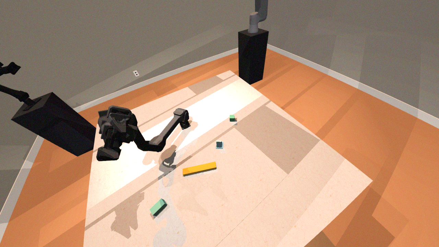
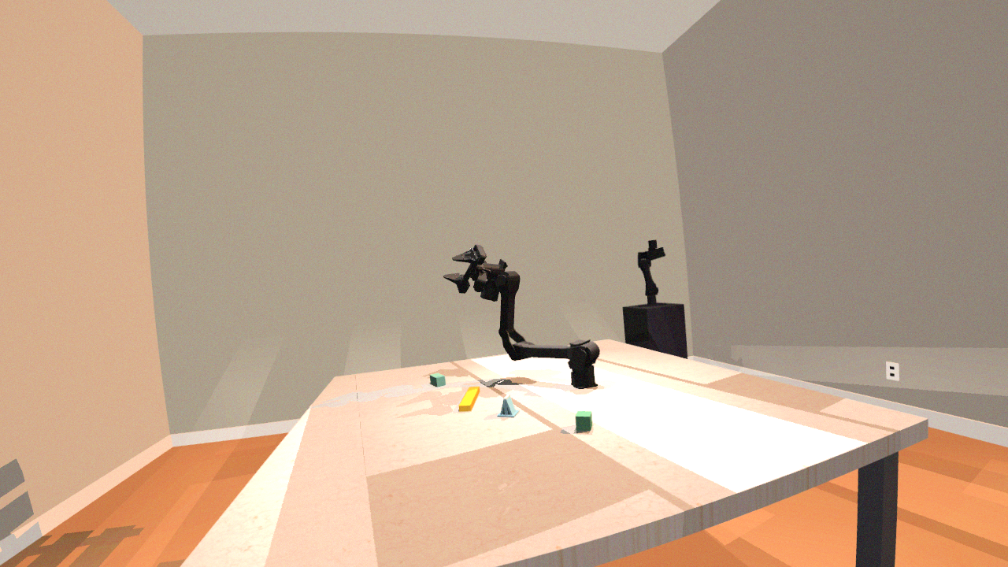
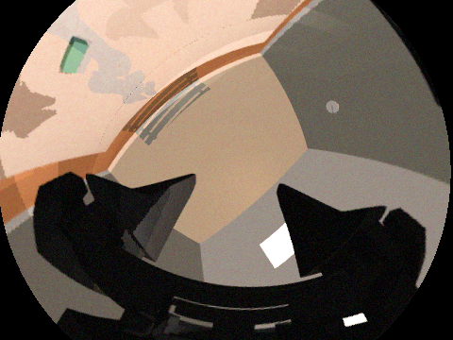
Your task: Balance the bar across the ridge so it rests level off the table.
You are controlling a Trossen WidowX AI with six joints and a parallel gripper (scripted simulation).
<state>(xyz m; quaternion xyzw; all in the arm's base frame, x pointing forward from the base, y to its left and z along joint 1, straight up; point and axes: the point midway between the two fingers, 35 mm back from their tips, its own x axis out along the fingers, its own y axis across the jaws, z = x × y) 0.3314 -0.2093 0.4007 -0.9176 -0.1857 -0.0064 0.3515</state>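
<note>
Now: the yellow bar 40 cm below my gripper tip, 16 cm to the left of it and 1 cm behind it. The rest, counted from my gripper tip: green block (39 cm below, 8 cm to the right, 7 cm ahead).
</note>
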